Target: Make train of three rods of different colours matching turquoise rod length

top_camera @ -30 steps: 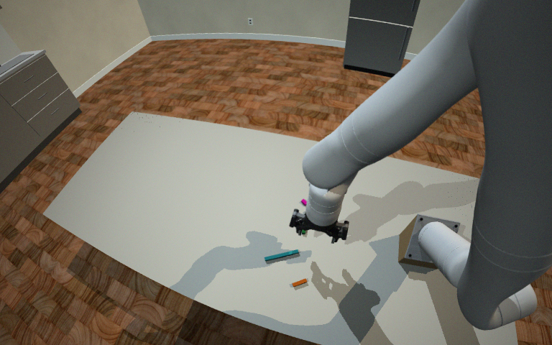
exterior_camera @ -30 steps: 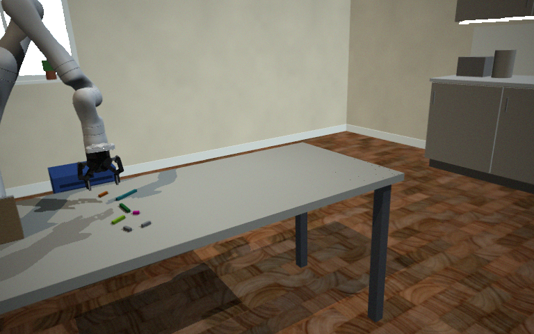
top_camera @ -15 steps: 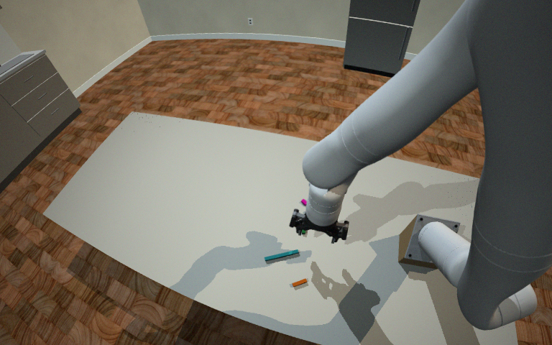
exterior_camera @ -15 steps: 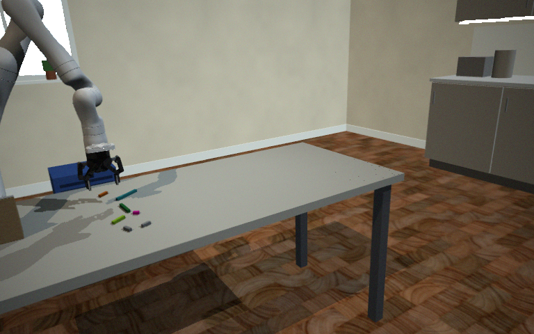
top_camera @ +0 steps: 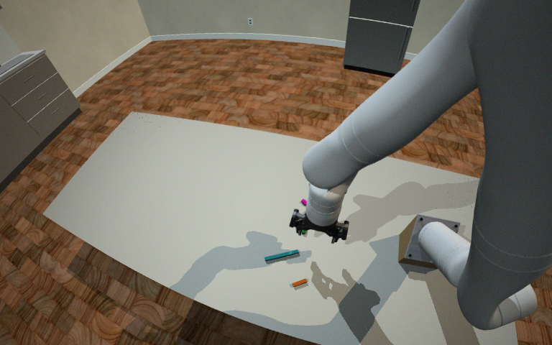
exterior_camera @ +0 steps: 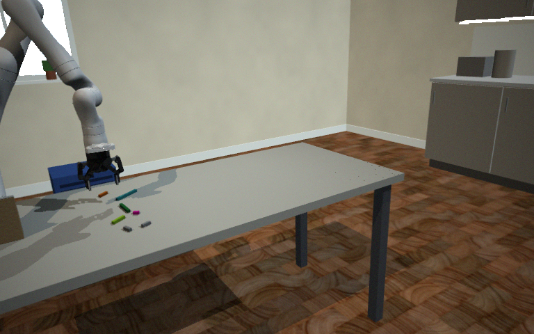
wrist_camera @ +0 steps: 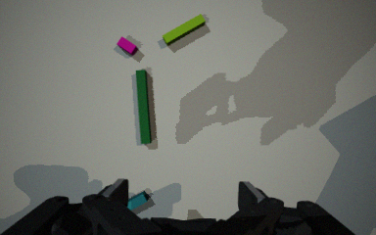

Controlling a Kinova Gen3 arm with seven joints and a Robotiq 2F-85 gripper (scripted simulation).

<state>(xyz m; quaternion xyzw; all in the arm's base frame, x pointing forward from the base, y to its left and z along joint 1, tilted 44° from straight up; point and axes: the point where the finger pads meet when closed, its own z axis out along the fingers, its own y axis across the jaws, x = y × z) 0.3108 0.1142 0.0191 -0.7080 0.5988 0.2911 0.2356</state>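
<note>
My gripper is now 13 cm to the left of the magenta rod, 8 cm short of it and 8 cm above it. The rest, counted from my hand: turquoise rod: 8 cm below, 8 cm ahead, 7 cm to the left; orange rod: 12 cm to the left, 8 cm below; green rod: 8 cm below, 6 cm to the right, 5 cm ahead.
</note>
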